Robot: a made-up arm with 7 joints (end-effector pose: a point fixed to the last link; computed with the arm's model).
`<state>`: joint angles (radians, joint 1 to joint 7).
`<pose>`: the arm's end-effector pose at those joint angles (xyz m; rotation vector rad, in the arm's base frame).
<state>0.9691 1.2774 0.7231 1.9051 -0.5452 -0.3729 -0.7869</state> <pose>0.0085 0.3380 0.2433 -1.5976 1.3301 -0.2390</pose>
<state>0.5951 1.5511 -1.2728 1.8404 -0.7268 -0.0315 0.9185</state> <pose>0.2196 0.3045 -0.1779 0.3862 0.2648 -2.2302</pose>
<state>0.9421 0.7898 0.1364 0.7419 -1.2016 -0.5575 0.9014</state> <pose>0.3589 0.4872 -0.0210 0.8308 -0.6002 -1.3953</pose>
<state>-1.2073 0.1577 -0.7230 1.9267 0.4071 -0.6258 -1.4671</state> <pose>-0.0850 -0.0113 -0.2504 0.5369 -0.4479 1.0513</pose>
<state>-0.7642 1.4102 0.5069 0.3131 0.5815 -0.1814 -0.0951</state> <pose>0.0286 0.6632 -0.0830 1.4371 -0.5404 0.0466</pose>
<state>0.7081 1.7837 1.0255 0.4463 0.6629 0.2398 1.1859</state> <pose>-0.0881 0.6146 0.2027 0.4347 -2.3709 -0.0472</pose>
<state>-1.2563 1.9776 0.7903 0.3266 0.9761 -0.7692 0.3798</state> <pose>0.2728 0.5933 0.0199 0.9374 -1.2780 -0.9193</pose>
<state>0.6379 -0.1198 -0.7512 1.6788 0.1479 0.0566 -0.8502</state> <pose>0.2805 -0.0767 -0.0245 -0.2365 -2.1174 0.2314</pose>
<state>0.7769 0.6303 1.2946 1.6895 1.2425 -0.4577 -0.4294</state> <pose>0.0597 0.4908 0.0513 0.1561 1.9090 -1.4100</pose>
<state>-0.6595 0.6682 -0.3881 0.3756 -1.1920 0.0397 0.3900</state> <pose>-0.1841 0.4301 -0.3981 -0.1125 0.9913 -1.6507</pose>
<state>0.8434 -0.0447 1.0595 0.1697 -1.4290 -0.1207 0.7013</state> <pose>0.4120 0.1630 -0.3347 -0.3838 -0.8479 -0.6473</pose>
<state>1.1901 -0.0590 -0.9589 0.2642 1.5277 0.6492 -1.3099</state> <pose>0.4974 0.0513 -0.1522 0.6210 -0.4080 0.4377</pose>
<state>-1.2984 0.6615 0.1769 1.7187 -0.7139 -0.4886 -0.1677</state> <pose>-0.0464 0.3069 -0.3061 0.1752 -0.9036 -1.3705</pose>
